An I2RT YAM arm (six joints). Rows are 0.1 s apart.
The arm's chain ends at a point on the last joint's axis. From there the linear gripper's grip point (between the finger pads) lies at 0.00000 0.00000 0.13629 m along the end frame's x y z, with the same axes.
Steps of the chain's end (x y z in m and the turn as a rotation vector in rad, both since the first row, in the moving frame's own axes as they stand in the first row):
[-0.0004 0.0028 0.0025 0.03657 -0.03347 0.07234]
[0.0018 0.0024 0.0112 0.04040 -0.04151 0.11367]
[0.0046 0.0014 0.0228 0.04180 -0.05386 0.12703]
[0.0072 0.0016 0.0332 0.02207 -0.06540 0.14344]
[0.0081 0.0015 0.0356 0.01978 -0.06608 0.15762]
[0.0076 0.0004 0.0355 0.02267 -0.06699 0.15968]
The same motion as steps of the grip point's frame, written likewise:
[-0.0048 -0.0023 0.0023 0.03657 -0.03347 0.07234]
[-0.0035 -0.0034 0.0110 0.04040 -0.04151 0.11367]
[-0.0024 -0.0047 0.0225 0.04180 -0.05386 0.12703]
[-0.0015 -0.0020 0.0329 0.02207 -0.06540 0.14344]
[-0.0006 -0.0019 0.0353 0.01978 -0.06608 0.15762]
[-0.0012 -0.0034 0.0352 0.02267 -0.06699 0.15968]

